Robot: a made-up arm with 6 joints.
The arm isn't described. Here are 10 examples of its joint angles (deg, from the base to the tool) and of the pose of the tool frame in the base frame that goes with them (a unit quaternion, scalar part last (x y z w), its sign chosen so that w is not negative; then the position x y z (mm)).
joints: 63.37 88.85 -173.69 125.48 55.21 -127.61
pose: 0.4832 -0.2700 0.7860 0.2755 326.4 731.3 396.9
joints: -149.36 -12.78 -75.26 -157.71 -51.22 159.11
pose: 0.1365 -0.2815 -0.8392 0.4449 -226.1 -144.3 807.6
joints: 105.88 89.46 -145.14 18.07 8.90 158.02
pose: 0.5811 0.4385 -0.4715 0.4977 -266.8 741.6 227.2
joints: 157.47 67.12 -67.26 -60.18 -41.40 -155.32
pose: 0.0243 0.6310 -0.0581 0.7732 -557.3 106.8 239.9
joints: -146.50 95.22 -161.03 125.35 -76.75 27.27
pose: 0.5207 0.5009 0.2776 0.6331 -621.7 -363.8 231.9
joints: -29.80 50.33 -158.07 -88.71 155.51 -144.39
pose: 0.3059 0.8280 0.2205 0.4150 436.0 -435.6 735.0
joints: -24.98 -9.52 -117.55 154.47 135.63 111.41
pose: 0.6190 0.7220 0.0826 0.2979 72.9 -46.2 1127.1
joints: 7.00 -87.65 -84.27 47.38 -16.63 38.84
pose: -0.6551 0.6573 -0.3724 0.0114 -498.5 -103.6 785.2
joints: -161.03 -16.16 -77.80 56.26 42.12 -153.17
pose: -0.2235 0.3821 -0.4624 0.7683 -320.3 -148.4 925.8
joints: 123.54 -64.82 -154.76 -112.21 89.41 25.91
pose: 0.6527 -0.2446 -0.0341 0.7162 387.8 -497.8 806.2
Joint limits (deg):
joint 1: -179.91..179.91
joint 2: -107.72..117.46
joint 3: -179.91..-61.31
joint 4: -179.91..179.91
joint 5: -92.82..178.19
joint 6: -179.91..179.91
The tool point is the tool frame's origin. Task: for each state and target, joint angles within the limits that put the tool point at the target. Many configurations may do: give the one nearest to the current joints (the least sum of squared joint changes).
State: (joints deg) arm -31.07 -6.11 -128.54 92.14 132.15 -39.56
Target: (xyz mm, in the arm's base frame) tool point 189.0 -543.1 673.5
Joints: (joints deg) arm -79.01 29.91 -98.46 75.72 134.05 -38.76
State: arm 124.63 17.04 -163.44 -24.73 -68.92 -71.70
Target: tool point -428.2 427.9 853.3
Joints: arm 128.54 44.52 -148.96 -22.82 -35.95 -69.92
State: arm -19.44 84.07 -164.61 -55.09 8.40 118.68
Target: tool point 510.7 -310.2 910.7
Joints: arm -30.51 44.05 -172.18 -53.21 18.24 120.67
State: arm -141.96 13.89 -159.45 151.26 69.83 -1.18
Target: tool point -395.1 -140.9 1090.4
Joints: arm -167.20 27.05 -167.11 154.32 74.21 1.34
